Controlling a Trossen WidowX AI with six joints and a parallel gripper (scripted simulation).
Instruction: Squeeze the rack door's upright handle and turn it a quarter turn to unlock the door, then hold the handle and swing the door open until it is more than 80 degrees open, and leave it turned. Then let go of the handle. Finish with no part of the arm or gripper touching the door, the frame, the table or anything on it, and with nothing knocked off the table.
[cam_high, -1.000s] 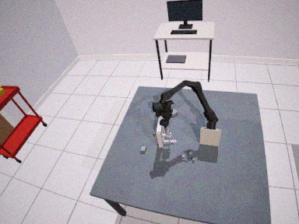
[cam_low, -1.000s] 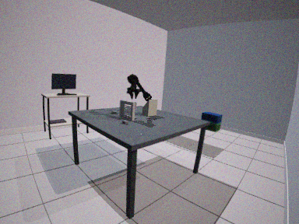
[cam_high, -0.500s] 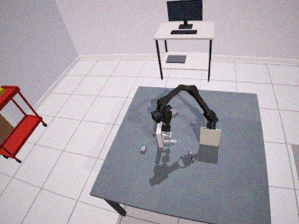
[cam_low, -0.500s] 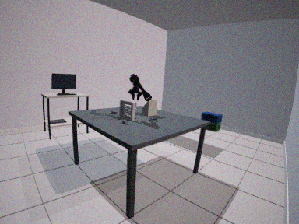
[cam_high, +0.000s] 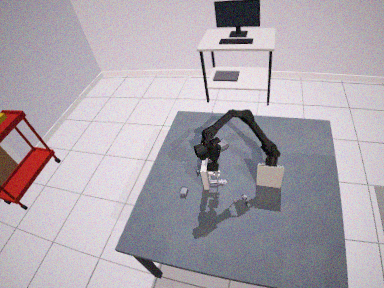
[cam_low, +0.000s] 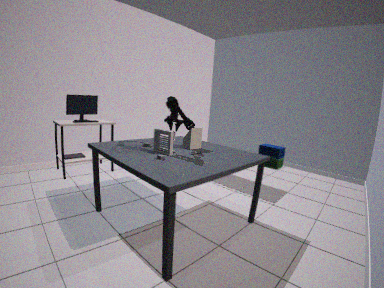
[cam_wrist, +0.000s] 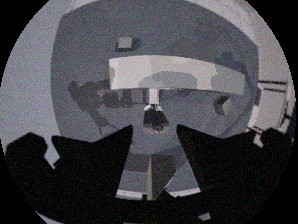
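Now: the metallic handle 8 cm below my gripper tip and 1 cm behind it. The rest, counted from my gripper tip: grey block 21 cm ahead, 18 cm below, 10 cm to the left.
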